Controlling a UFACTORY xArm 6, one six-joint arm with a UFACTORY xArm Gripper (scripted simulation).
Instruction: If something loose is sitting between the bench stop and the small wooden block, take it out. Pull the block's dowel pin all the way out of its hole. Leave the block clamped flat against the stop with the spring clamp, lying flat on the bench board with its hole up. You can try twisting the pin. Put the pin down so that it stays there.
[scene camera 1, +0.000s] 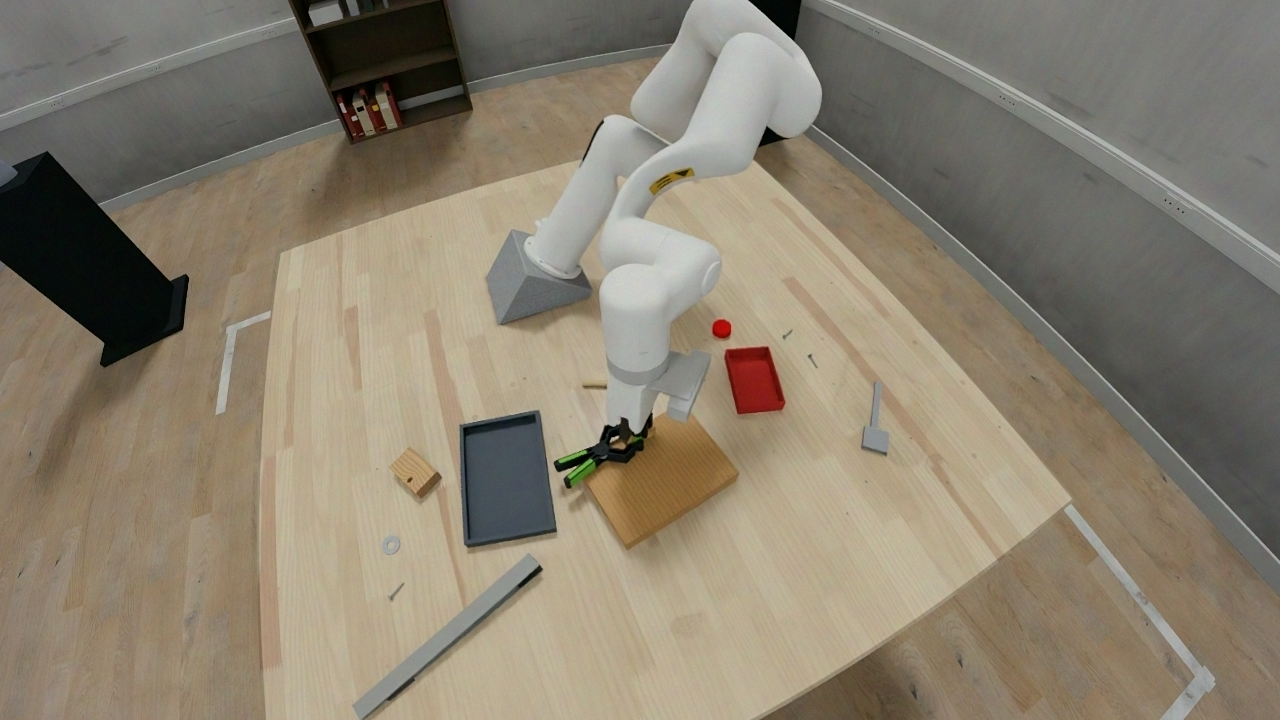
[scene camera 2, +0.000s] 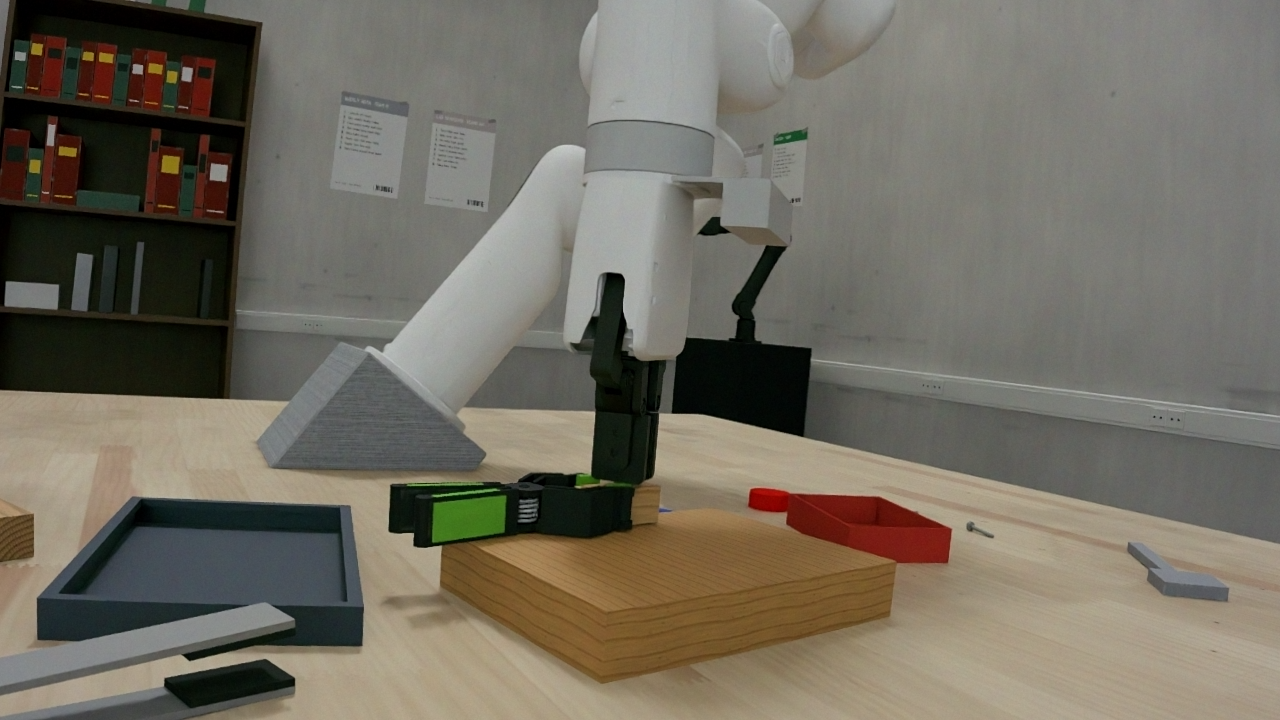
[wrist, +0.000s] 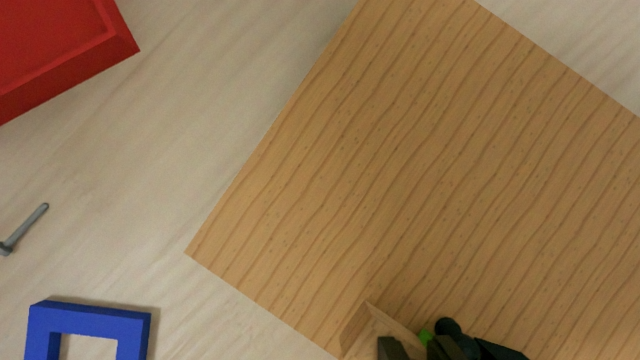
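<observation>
Gripper (scene camera 2: 622, 479), bench board (scene camera 2: 698, 585), red tray (scene camera 2: 895, 538), small wooden block (scene camera 2: 645, 504), grey tray (scene camera 2: 187, 549), red cap (scene camera 2: 764, 499). Bench board (scene camera 1: 681, 466), red tray (scene camera 1: 752, 373), grey tray (scene camera 1: 503, 490). Bench board (wrist: 435, 166), red tray (wrist: 87, 51). Grey tray out of frame in the wrist view. Red cap out of frame in the wrist view.
</observation>
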